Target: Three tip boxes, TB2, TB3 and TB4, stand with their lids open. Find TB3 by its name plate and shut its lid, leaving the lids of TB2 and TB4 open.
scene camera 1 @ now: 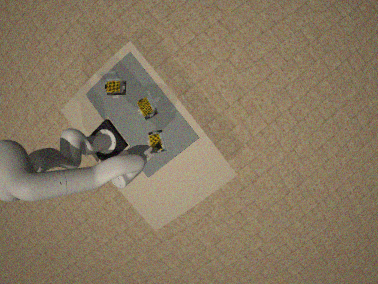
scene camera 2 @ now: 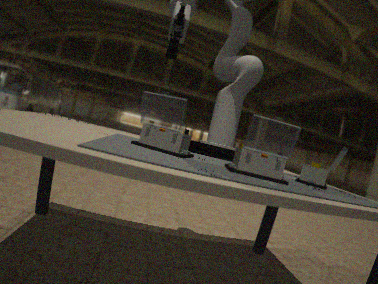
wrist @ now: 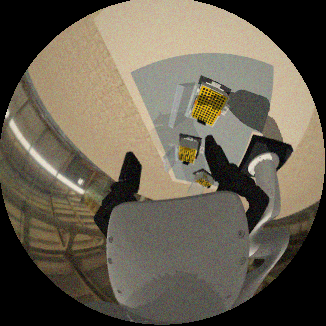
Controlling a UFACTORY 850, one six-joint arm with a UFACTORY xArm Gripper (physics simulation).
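Three pale tip boxes with yellow tips stand on the grey-blue mat [scene camera 1: 182, 132] [scene camera 2: 107, 142] [wrist: 167, 72]. One box [scene camera 1: 155, 141] [scene camera 2: 161, 139] [wrist: 209, 104] is nearest the gripper, with its clear lid [scene camera 2: 164, 108] [wrist: 182, 105] standing open. The middle box [scene camera 1: 146, 107] [scene camera 2: 261, 162] [wrist: 188, 152] has its clear lid [scene camera 2: 275, 134] upright. The far box [scene camera 1: 115, 87] [scene camera 2: 313, 175] [wrist: 204, 179] has its lid [scene camera 2: 338, 160] leaning open. I cannot read any name plate, so I cannot tell which is TB3. My gripper [scene camera 2: 172, 54] [wrist: 169, 151] is open and empty, high above the table.
The pale table [scene camera 1: 175, 200] [scene camera 2: 50, 125] [wrist: 150, 30] reaches beyond the mat. The arm's black base plate [scene camera 1: 120, 139] [wrist: 283, 145] is beside the mat. The arm [scene camera 1: 65, 182] [scene camera 2: 240, 70] crosses above the table's edge. A dark shadow falls beside the nearest box in the wrist view.
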